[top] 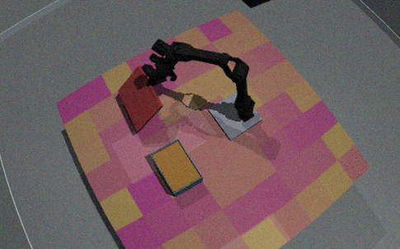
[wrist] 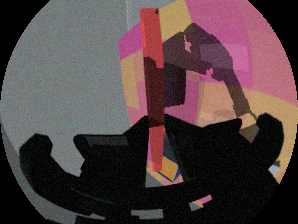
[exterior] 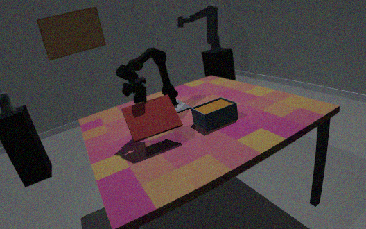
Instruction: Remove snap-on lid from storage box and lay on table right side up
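Now: the red lid 6 cm ahead of my gripper tip, 5 cm below it and 1 cm to the right of it. The rest, counted from my gripper tip: dark blue storage box 35 cm to the left, 16 cm below, 8 cm ahead.
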